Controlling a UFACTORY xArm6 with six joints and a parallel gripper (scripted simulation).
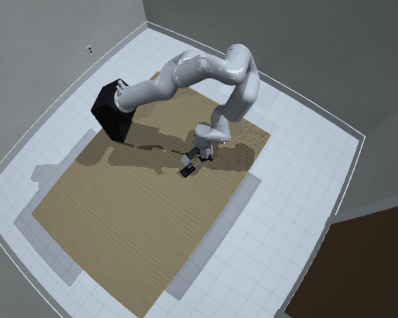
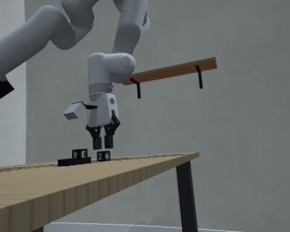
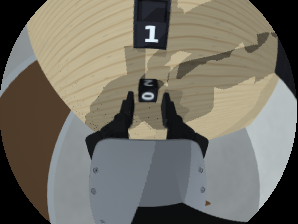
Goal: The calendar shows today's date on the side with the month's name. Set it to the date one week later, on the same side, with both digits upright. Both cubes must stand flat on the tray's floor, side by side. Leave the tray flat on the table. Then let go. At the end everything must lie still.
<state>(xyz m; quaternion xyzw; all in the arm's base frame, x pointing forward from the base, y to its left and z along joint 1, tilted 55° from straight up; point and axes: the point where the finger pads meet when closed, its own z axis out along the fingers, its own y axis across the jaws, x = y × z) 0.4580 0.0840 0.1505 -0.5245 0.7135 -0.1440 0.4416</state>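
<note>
The black cube is 1 cm behind my hand, 9 cm to the right of it and 3 cm below it. Also, from my hand: black calendar tray 1 cm behind, 11 cm to the right, 5 cm below.
</note>
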